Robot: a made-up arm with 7 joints.
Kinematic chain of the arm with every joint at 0, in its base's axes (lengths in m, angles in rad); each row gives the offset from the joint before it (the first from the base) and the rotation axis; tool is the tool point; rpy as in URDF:
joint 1: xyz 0 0 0.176 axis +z
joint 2: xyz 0 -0.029 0.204 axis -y
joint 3: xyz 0 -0.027 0.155 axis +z
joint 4: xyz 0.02 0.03 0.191 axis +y
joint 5: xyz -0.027 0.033 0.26 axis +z
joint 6: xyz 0 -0.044 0.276 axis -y
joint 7: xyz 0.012 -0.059 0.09 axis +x
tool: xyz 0 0 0 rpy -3.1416 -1.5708 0
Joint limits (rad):
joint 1: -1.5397..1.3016
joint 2: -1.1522..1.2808
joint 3: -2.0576..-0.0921
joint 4: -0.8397..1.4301
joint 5: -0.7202..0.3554
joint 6: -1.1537..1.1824
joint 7: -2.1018..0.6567
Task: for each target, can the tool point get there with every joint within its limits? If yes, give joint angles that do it. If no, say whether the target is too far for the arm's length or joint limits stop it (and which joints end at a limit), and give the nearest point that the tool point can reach.
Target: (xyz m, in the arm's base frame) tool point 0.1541 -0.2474 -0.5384
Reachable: no: joint limits stop it (at a limit: joint 2, joint 3, joint 4, joint 5) | nearest point 0.3026 -0.4858 -0.0306 | short by 0.580 m
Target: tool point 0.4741 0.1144 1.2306
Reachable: yes | joints 0.5681 -0.4761 -0.9737 0.1625 0.1630 0.3017 -1.4923
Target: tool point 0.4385 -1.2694 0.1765
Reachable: no: too far | nearest point 0.3049 -0.8826 0.3084 | short by 0.430 m
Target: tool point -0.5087 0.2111 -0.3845
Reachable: no: joint limits stop it (at a limit: joint 2, joint 3, joint 4, joint 5, joint 6) | nearest point -0.6833 0.2836 0.0684 | short by 0.491 m
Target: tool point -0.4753 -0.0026 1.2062
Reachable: yes | joints -1.1268 0.3344 -1.2382 0.7143 0.1622 0.6652 -0.7150
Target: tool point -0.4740 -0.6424 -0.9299
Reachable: no: too far | nearest point -0.2213 -0.6070 -0.0212 | short by 0.944 m
